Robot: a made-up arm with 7 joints. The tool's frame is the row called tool.
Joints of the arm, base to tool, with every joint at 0 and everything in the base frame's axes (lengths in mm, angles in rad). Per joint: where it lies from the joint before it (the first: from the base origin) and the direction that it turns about. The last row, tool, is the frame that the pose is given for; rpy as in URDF.
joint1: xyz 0 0 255.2 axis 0 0 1
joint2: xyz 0 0 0 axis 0 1 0
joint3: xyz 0 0 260.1 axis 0 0 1
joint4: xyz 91.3 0 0 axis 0 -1 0
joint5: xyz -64.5 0 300 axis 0 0 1
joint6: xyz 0 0 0 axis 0 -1 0
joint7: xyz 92.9 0 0 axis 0 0 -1
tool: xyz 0 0 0 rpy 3.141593 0 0
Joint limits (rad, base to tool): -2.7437..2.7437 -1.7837..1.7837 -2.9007..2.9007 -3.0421..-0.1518 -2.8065..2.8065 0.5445..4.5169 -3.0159..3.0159
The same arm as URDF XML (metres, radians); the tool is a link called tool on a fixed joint. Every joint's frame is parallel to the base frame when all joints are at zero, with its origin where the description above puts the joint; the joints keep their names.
<robot name="arm">
<link name="base"/>
<link name="link1"/>
<link name="link2"/>
<link name="link3"/>
<link name="link4"/>
<link name="link5"/>
<link name="link6"/>
<link name="link7"/>
<link name="tool"/>
<joint name="joint1" type="revolute"><parent link="base"/><child link="link1"/><origin xyz="0 0 0.2552"/><axis xyz="0 0 1"/><limit lower="-2.7437" upper="2.7437"/></joint>
<joint name="joint2" type="revolute"><parent link="link1"/><child link="link2"/><origin xyz="0 0 0"/><axis xyz="0 1 0"/><limit lower="-1.7837" upper="1.7837"/></joint>
<joint name="joint3" type="revolute"><parent link="link2"/><child link="link3"/><origin xyz="0 0 0.2601"/><axis xyz="0 0 1"/><limit lower="-2.9007" upper="2.9007"/></joint>
<joint name="joint4" type="revolute"><parent link="link3"/><child link="link4"/><origin xyz="0.0913 0 0"/><axis xyz="0 -1 0"/><limit lower="-3.0421" upper="-0.1518"/></joint>
<joint name="joint5" type="revolute"><parent link="link4"/><child link="link5"/><origin xyz="-0.0645 0 0.3"/><axis xyz="0 0 1"/><limit lower="-2.8065" upper="2.8065"/></joint>
<joint name="joint6" type="revolute"><parent link="link5"/><child link="link6"/><origin xyz="0 0 0"/><axis xyz="0 -1 0"/><limit lower="0.5445" upper="4.5169"/></joint>
<joint name="joint7" type="revolute"><parent link="link6"/><child link="link7"/><origin xyz="0.0929 0 0"/><axis xyz="0 0 -1"/><limit lower="-3.0159" upper="3.0159"/></joint>
<joint name="tool_joint" type="fixed"><parent link="link7"/><child link="tool"/><origin xyz="0 0 0" rpy="-3.1416 0 0"/></joint>
</robot>

